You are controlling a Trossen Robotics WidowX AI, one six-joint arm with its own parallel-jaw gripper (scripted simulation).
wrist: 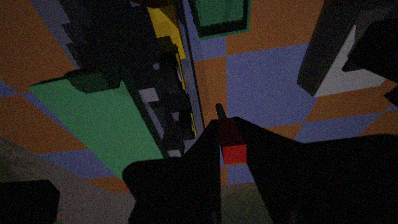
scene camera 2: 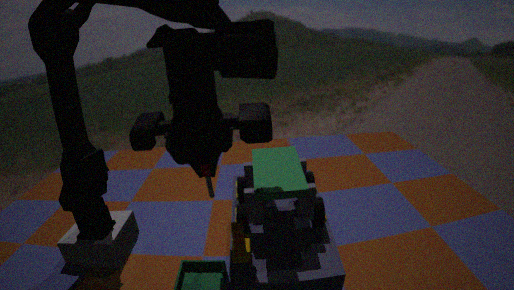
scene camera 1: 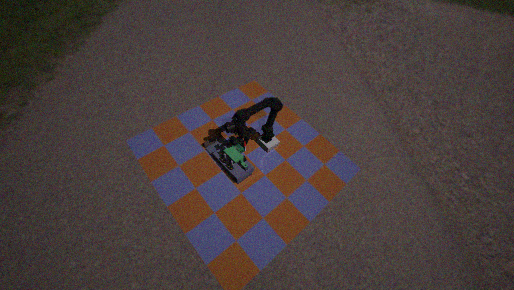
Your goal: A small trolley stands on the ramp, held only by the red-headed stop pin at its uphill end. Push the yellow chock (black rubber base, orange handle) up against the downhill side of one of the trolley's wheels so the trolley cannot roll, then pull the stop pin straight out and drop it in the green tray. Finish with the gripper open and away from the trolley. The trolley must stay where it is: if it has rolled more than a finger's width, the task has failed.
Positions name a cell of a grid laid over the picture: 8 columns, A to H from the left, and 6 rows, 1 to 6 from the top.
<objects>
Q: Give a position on a trolley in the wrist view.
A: At C3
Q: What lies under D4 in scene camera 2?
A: My gripper.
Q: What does my gripper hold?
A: A red-headed stop pin.
</objects>
